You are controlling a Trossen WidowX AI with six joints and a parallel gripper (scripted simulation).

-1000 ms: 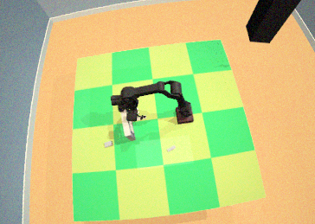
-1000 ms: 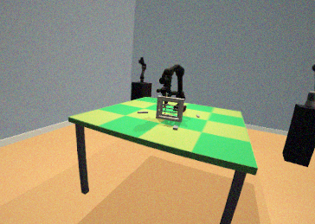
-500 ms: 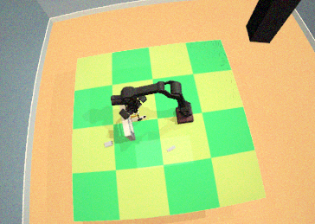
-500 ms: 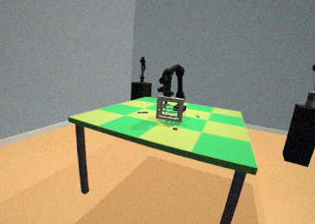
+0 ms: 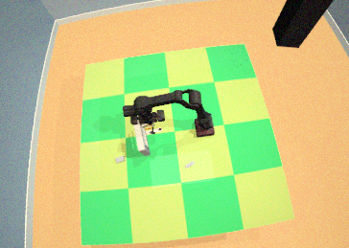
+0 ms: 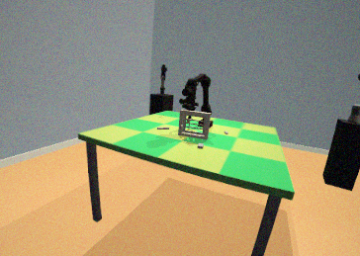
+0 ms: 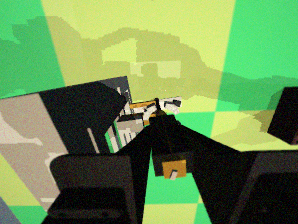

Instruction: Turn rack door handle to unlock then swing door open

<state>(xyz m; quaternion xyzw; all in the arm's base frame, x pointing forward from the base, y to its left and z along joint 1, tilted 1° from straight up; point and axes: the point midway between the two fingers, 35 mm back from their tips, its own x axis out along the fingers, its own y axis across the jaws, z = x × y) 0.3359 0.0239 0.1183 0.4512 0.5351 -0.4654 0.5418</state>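
Right now my gripper tip is 20 mm above the door handle and 10 mm to the right of it.
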